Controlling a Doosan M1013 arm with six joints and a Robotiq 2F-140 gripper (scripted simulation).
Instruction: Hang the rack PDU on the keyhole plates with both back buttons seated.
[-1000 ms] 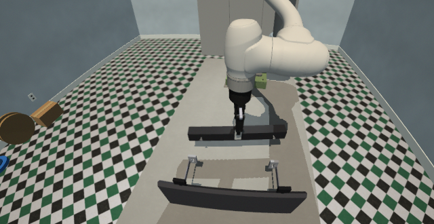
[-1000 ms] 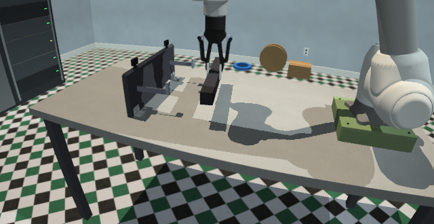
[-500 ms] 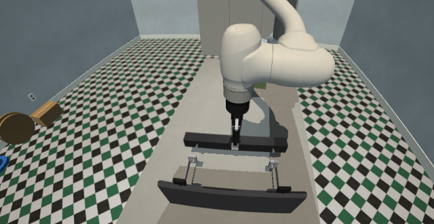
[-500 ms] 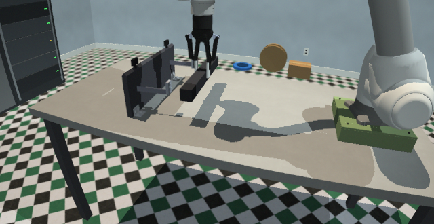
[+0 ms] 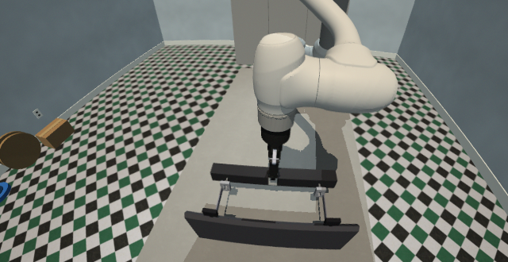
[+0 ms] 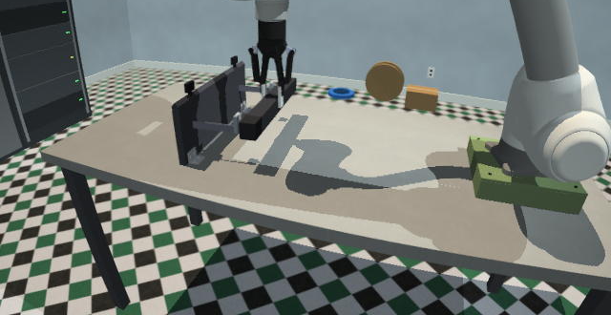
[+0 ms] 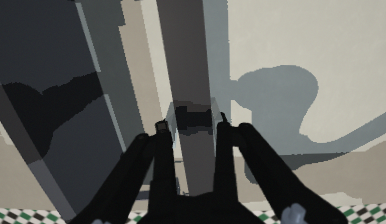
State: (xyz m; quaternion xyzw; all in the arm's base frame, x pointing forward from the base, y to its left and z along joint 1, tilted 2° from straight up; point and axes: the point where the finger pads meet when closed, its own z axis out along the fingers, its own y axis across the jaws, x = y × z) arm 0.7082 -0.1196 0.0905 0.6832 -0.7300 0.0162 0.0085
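Now: the rack PDU 2 cm ahead of my hand and 2 cm below it. The rest, counted from my hand: dark upright panel (18 cm ahead, 1 cm to the right, 5 cm below).
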